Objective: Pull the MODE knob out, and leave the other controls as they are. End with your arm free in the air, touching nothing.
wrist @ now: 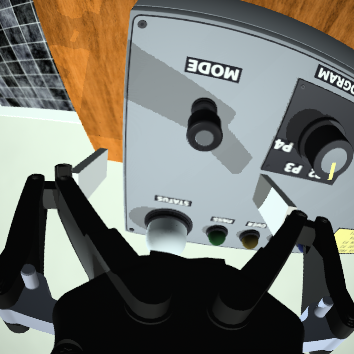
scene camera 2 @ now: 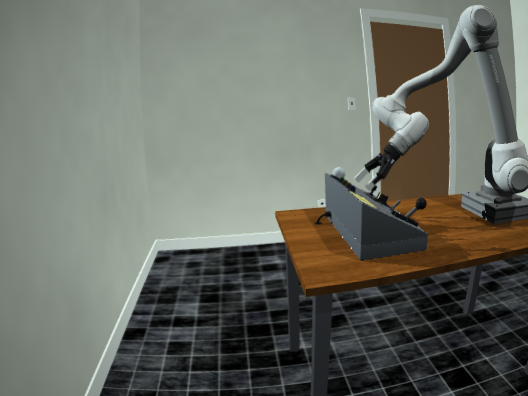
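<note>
The MODE knob [wrist: 204, 131] is a black round knob on a short black stem. It stands out from the grey control panel [wrist: 165, 165] below the upside-down MODE label, near the panel's left side in the wrist view. My gripper [wrist: 182, 174] [scene camera 2: 363, 181] is wide open with nothing between its fingers. In the wrist view the knob shows above the gap between the two fingertips, a little to the right of its middle line, apart from both pads. In scene camera 2 the fingertips are above the sloped face of the grey console [scene camera 2: 382, 230]; the knob cannot be made out there.
The PROGRAM dial [wrist: 327, 147] stands right of the knob. The white STATUS dome [wrist: 167, 235] [scene camera 2: 338, 172], green lamp [wrist: 217, 236] and amber lamp [wrist: 249, 240] sit near the gripper. A black ball-topped lever [scene camera 2: 420, 203] rises from the console, which stands on the wooden table [scene camera 2: 320, 270].
</note>
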